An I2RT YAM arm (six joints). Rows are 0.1 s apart.
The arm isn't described. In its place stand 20 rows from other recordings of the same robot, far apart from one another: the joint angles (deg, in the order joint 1, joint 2, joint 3, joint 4, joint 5, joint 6), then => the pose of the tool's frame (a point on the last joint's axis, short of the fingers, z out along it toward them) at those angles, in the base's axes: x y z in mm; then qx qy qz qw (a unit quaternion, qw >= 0).
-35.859, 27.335, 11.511, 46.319, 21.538, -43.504 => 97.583 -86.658 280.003 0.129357 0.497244 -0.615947 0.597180
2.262, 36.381, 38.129, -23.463, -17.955, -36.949 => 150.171 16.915 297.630 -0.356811 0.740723 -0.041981 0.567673
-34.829, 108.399, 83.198, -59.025, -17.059, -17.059 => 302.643 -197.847 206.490 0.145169 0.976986 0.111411 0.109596
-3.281, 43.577, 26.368, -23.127, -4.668, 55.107 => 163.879 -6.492 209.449 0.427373 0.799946 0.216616 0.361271
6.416, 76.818, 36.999, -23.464, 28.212, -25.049 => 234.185 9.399 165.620 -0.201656 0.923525 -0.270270 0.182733
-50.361, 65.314, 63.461, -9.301, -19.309, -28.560 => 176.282 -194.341 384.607 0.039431 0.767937 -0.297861 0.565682
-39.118, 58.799, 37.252, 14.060, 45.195, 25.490 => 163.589 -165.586 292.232 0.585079 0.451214 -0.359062 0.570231
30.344, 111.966, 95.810, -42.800, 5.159, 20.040 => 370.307 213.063 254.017 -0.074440 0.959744 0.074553 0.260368
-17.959, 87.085, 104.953, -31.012, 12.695, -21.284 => 308.871 -108.338 484.712 0.046098 0.780253 -0.289015 0.552766
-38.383, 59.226, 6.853, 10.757, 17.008, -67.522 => 121.145 -109.244 111.165 -0.168288 0.888382 -0.404746 0.136516
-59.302, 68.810, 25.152, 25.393, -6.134, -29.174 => 129.434 -210.557 199.638 0.180042 0.789553 -0.377107 0.449423
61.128, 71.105, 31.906, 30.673, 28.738, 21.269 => 143.594 224.973 239.330 -0.097946 0.745255 0.274907 0.599523
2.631, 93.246, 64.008, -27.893, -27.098, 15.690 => 334.304 31.596 220.995 0.040182 0.933940 0.265627 0.235764
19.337, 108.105, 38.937, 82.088, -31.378, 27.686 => 321.284 132.390 180.126 -0.167285 0.613653 0.454907 0.623301
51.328, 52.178, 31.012, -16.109, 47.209, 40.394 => 136.855 129.187 230.067 0.098776 0.834241 0.042156 0.540841
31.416, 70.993, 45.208, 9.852, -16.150, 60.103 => 237.856 156.883 280.859 0.113837 0.786690 0.505440 0.335694
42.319, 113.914, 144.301, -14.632, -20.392, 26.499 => 295.799 286.112 559.678 -0.221544 0.568915 0.531602 0.587072
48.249, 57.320, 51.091, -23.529, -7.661, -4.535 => 144.546 169.072 314.532 -0.413658 0.758182 0.240039 0.443201
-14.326, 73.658, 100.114, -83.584, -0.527, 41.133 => 191.745 -48.630 437.652 0.445128 0.849580 0.069879 0.274212
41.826, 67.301, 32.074, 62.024, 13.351, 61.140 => 191.654 160.484 313.722 0.184912 0.496472 0.623949 0.574466
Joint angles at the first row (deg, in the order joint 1, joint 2, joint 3, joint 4, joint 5, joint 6):
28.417, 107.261, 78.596, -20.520, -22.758, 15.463
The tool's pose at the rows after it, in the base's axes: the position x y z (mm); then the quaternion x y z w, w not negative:
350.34 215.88 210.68 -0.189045 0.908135 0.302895 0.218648
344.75 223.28 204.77 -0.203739 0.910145 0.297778 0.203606
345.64 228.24 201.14 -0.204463 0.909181 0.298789 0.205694
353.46 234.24 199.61 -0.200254 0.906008 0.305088 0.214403
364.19 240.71 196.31 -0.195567 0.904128 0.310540 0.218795
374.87 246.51 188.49 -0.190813 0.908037 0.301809 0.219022
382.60 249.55 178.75 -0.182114 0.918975 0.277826 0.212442
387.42 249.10 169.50 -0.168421 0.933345 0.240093 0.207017
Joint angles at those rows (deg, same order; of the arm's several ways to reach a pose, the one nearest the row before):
29.606, 108.433, 78.771, -22.580, -24.241, 14.488
30.901, 109.083, 78.756, -23.803, -24.096, 13.569
31.449, 109.905, 78.904, -22.652, -23.820, 14.022
31.586, 111.690, 80.611, -21.051, -23.865, 14.952
31.556, 114.305, 83.292, -20.171, -24.075, 15.738
31.553, 117.413, 86.202, -20.427, -22.981, 15.908
31.552, 120.183, 88.790, -22.340, -20.470, 15.902
31.491, 122.165, 90.533, -24.755, -16.381, 16.011

